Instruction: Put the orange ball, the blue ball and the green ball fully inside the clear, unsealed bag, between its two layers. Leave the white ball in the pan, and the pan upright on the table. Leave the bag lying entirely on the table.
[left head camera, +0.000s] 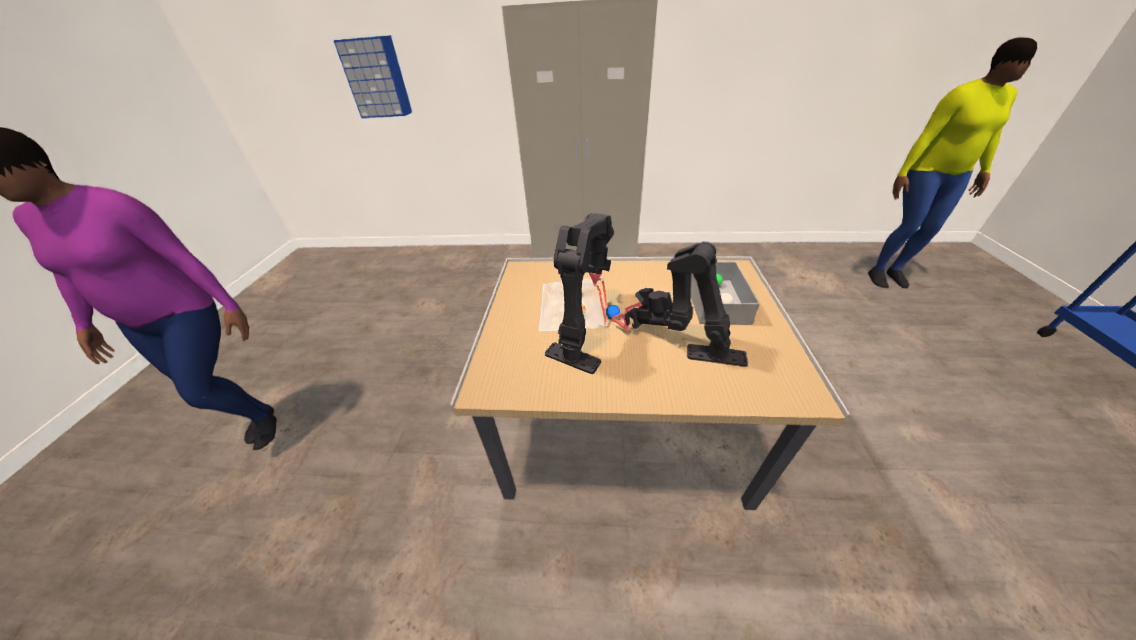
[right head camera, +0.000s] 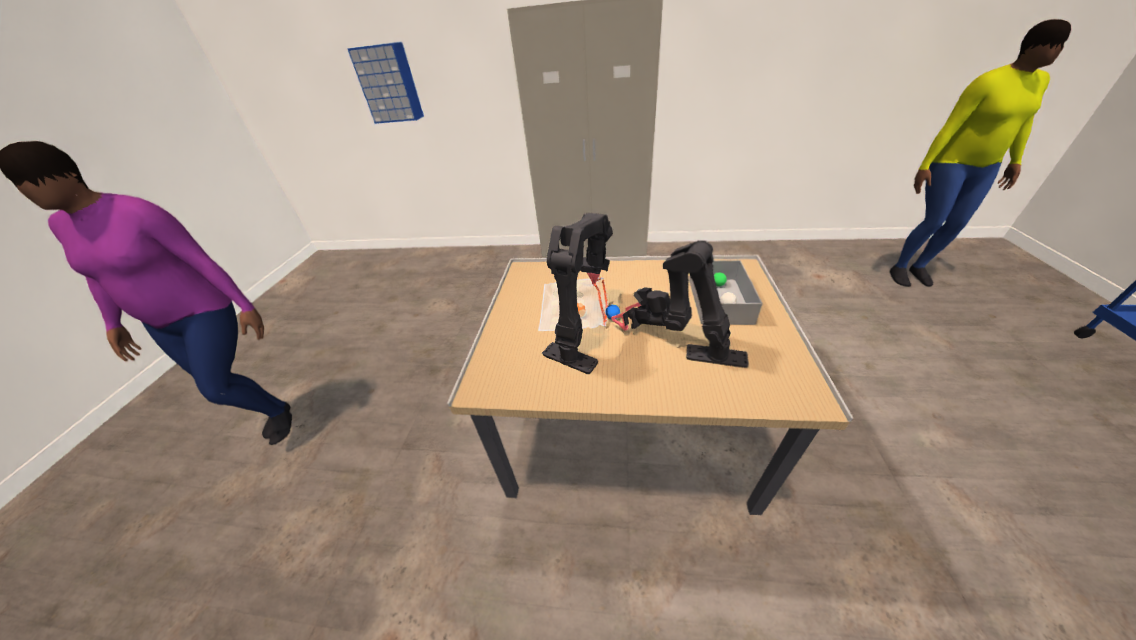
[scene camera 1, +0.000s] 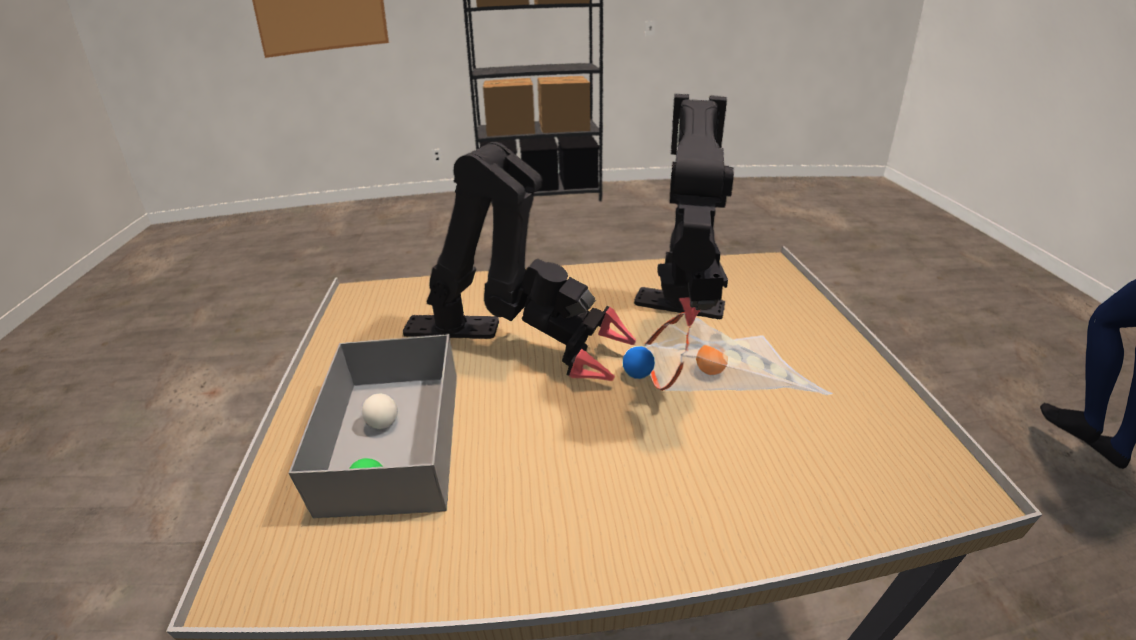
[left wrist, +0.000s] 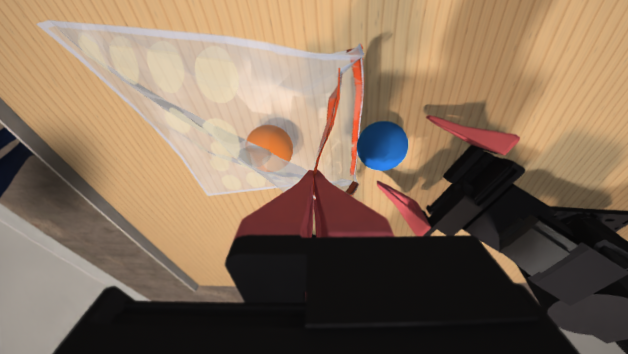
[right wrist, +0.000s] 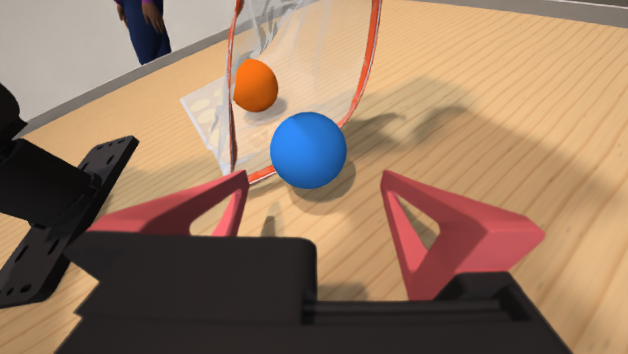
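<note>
The clear bag (scene camera 1: 735, 381) (left wrist: 295, 75) (right wrist: 320, 55) lies with its red-edged mouth raised open. My left gripper (scene camera 1: 688, 310) (left wrist: 313, 177) is shut on the mouth's upper edge. The orange ball (scene camera 1: 711, 360) (left wrist: 277, 140) (right wrist: 256, 85) is inside the bag, between its layers. The blue ball (left head camera: 612, 311) (scene camera 1: 638, 362) (left wrist: 382, 145) (right wrist: 308, 150) is outside, right at the mouth's lower edge. My right gripper (scene camera 1: 623, 360) (right wrist: 314, 177) is open and low, its fingertips close behind the blue ball. The white ball (right head camera: 728, 298) (scene camera 1: 379, 411) and green ball (right head camera: 719, 279) (scene camera 1: 366, 464) are in the upright pan (scene camera 1: 377, 492).
The wooden table (scene camera 1: 596, 548) has a thin raised grey rim on its sides. The pan stands well apart from the bag, on the right arm's side. Two people stand beyond the table, one in purple (left head camera: 119, 246) and one in yellow (left head camera: 965, 123).
</note>
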